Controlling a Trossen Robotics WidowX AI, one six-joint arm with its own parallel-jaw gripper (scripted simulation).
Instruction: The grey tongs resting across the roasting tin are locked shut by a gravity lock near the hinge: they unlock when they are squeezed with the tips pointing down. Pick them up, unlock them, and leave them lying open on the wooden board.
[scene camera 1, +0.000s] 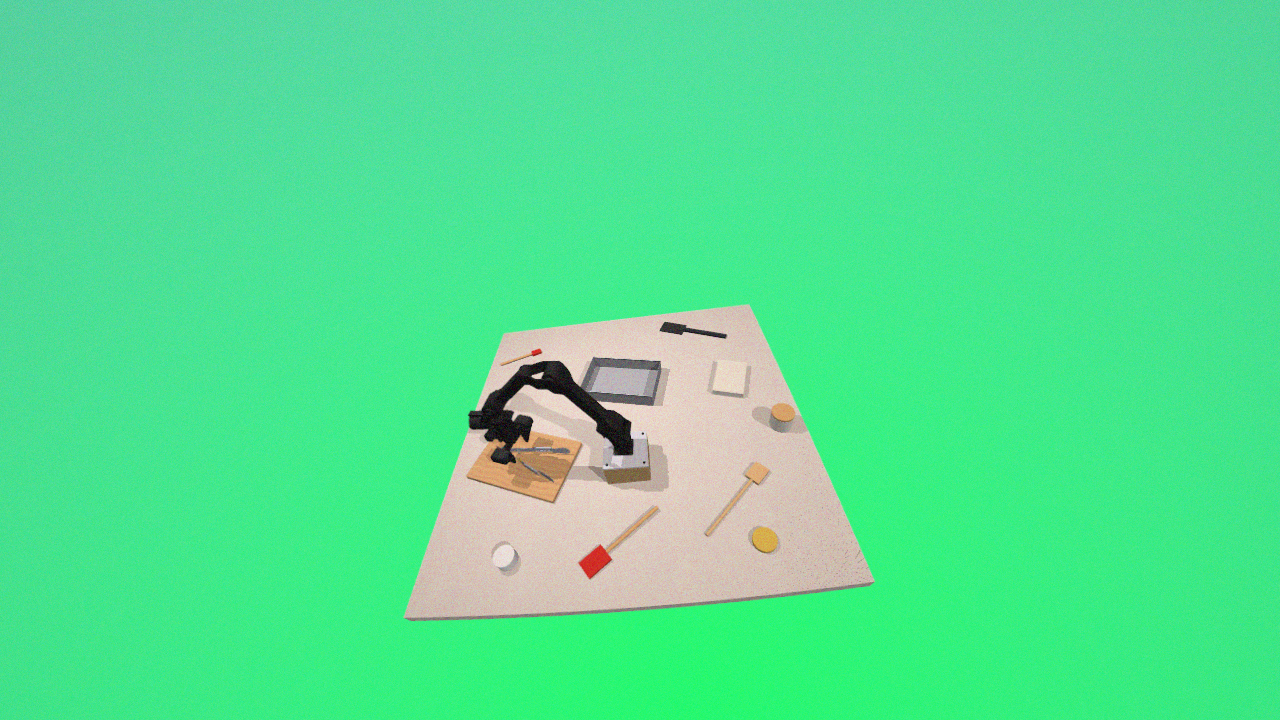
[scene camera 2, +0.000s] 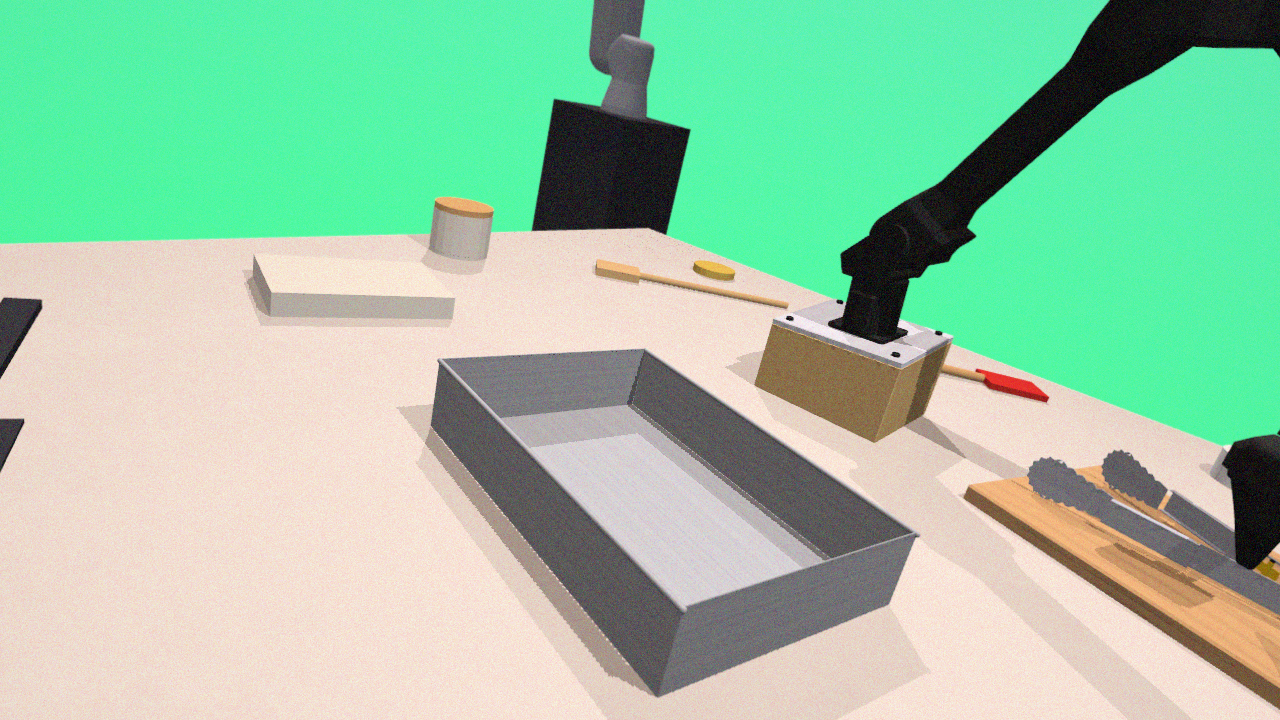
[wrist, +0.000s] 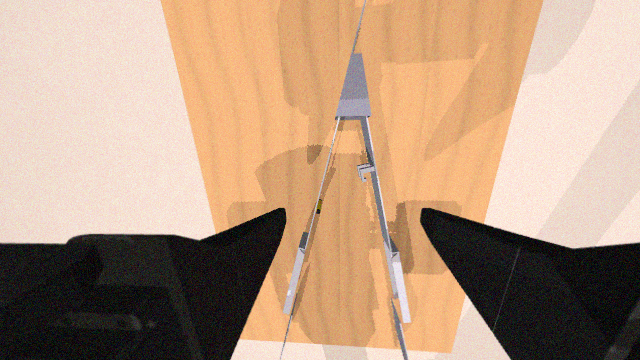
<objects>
red spatula: scene camera 1; scene camera 2; not seen in the wrist view (out of frame)
same spot on red spatula: (scene camera 1: 596, 560) = (scene camera 2: 1009, 381)
</objects>
